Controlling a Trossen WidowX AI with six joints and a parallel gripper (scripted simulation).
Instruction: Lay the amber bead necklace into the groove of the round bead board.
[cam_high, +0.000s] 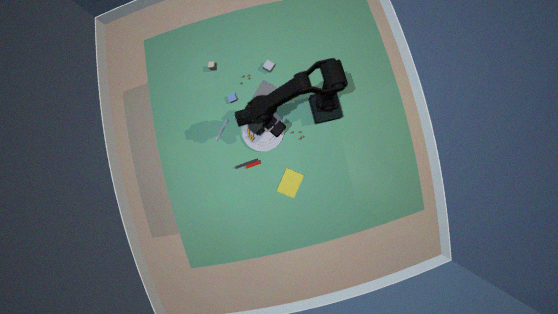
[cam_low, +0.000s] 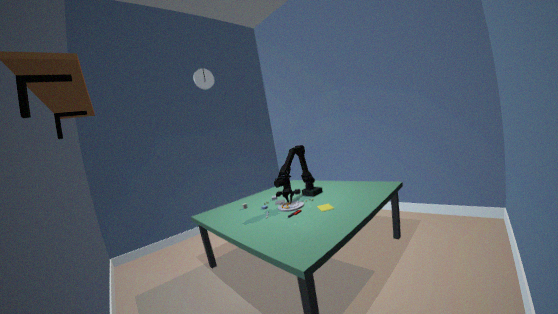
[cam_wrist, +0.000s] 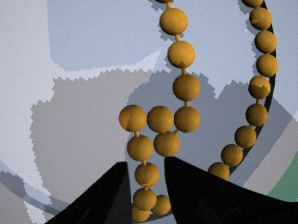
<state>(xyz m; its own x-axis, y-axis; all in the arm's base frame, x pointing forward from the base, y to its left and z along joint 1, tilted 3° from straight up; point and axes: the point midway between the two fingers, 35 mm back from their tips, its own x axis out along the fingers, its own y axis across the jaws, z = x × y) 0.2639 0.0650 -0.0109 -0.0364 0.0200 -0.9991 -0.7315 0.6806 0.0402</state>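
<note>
The round grey bead board is 20 mm ahead of my gripper tip, 40 mm to the left of it and 10 mm below it. Also, from my gripper tip: blue block (160 mm ahead, 130 mm to the right, 10 mm below); then red-handled tool (80 mm ahead, 200 mm to the left, 10 mm below); then grey plate (150 mm to the right, 10 mm below).
</note>
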